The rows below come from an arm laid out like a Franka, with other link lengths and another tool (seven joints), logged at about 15 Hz.
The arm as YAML. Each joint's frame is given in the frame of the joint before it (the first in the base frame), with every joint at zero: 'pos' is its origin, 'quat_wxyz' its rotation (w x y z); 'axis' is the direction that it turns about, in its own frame. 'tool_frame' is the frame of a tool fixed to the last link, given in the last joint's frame.
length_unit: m
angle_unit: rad
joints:
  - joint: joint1
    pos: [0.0, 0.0, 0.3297]
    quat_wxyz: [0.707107, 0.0, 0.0, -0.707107]
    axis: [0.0, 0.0, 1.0]
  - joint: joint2
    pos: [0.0, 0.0, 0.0]
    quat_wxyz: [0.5, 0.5, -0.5, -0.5]
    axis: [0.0, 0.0, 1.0]
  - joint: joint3
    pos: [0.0, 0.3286, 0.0]
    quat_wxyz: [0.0, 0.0, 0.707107, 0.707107]
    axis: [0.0, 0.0, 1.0]
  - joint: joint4
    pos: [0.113, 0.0, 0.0]
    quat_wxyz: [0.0, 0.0, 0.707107, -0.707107]
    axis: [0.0, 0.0, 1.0]
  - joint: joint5
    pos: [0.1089, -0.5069, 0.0]
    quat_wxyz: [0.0, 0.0, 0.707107, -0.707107]
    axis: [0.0, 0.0, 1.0]
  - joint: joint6
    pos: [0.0, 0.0, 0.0]
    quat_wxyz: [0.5, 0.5, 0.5, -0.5]
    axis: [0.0, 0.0, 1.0]
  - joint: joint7
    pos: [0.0, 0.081, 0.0]
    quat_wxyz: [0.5, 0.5, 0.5, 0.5]
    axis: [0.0, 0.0, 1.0]
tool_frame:
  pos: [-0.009, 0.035, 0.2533]
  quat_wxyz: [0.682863, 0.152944, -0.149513, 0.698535]
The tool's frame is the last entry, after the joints.
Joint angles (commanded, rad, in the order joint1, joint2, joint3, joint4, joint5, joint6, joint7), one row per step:
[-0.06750 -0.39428 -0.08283 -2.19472 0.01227 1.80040 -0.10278]
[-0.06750 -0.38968 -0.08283 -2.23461 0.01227 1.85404 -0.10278]
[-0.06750 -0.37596 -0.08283 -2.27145 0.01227 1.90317 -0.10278]
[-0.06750 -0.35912 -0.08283 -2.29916 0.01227 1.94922 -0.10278]
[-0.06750 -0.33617 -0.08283 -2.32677 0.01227 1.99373 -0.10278]
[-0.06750 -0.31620 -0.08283 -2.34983 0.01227 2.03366 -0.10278]
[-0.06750 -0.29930 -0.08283 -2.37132 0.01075 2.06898 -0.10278]
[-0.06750 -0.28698 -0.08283 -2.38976 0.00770 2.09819 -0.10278]
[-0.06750 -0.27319 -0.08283 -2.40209 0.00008 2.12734 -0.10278]
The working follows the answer.
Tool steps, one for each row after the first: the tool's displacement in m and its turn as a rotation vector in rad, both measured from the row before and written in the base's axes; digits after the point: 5 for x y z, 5 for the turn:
[0.00298 0.00013 -0.02222 -0.00182 -0.00896 -0.00107]
[0.00209 0.00022 -0.02591 -0.00102 0.00158 -0.00096]
[0.00306 -0.00012 -0.02248 -0.00170 -0.00129 -0.00108]
[0.00163 0.00003 -0.02600 -0.00111 0.00623 -0.00098]
[0.00103 0.00000 -0.02190 -0.00131 0.00328 -0.00089]
[-0.00027 -0.00015 -0.01943 -0.00240 0.00340 0.00000]
[-0.00094 -0.00034 -0.01535 -0.00350 0.00202 0.00102]
[0.00103 -0.00153 -0.01255 -0.00805 -0.00200 0.00347]

Tool pose at each row, in the base's axes (x y z in m, rotation vector in rad; rounded; the steps above come from the unrounded poses):
[0.56109 -0.11728 0.41165 -1.88449 2.01360 0.45369]
[0.56407 -0.11715 0.38943 -1.88312 2.00987 0.44250]
[0.56616 -0.11693 0.36353 -1.88291 2.01229 0.44293]
[0.56922 -0.11705 0.34105 -1.88255 2.01339 0.43974]
[0.57085 -0.11702 0.31505 -1.88305 2.01885 0.44486]
[0.57188 -0.11702 0.29315 -1.88332 2.02248 0.44679]
[0.57161 -0.11717 0.27372 -1.88521 2.02607 0.44806]
[0.57067 -0.11751 0.25837 -1.88866 2.02857 0.44714]
[0.57169 -0.11904 0.24582 -1.89685 2.02909 0.43845]

